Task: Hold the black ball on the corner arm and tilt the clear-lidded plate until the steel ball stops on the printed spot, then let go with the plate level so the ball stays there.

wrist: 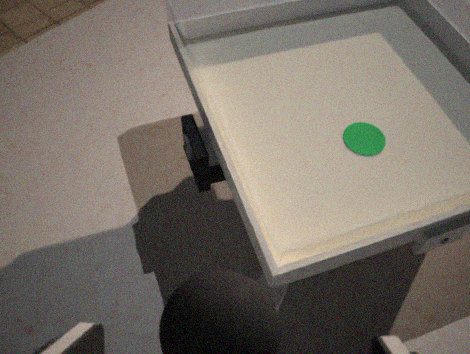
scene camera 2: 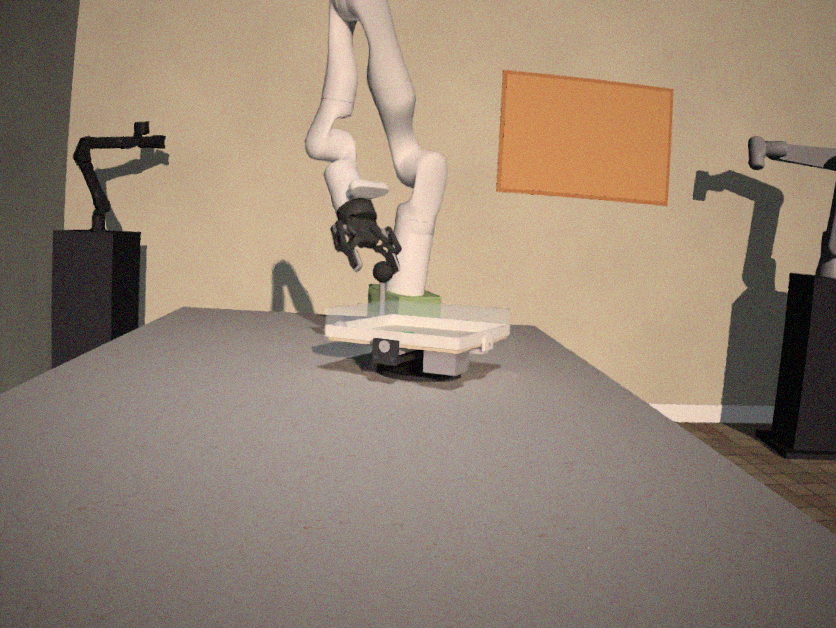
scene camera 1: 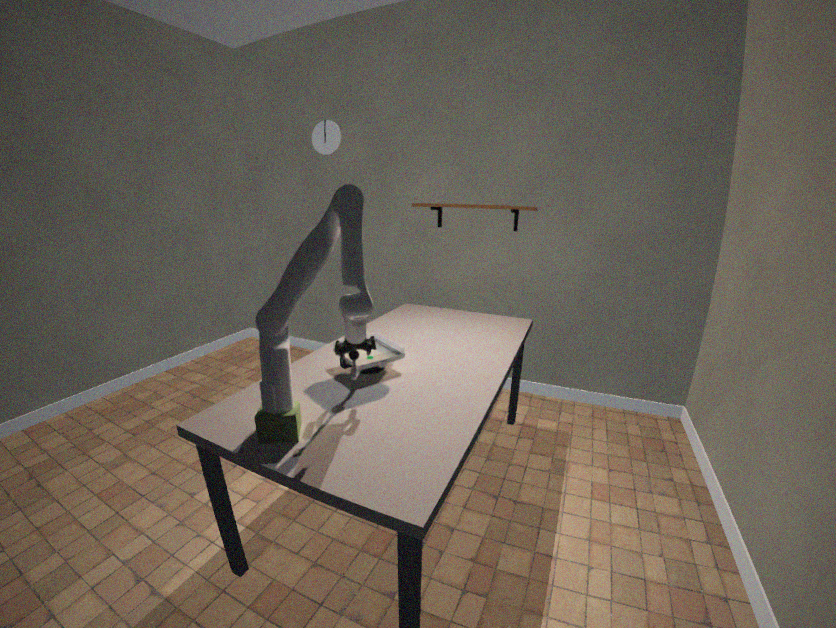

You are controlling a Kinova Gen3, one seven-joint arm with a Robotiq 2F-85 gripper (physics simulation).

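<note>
The clear-lidded plate looks close to level on its mount. The green printed spot is bare in the wrist view. The steel ball does not show in the wrist view, where the plate's right corner is cut off; I cannot make it out in the scene views. The black ball stands on its post at the plate's corner. My gripper is open, with its fingertips spread to either side of the black ball, close to its height, holding nothing.
The plate's dark bracket and a grey block sit under the plate. The arm's green base is at the table's near end in scene camera 1. Other arms stand on dark pedestals beyond the table.
</note>
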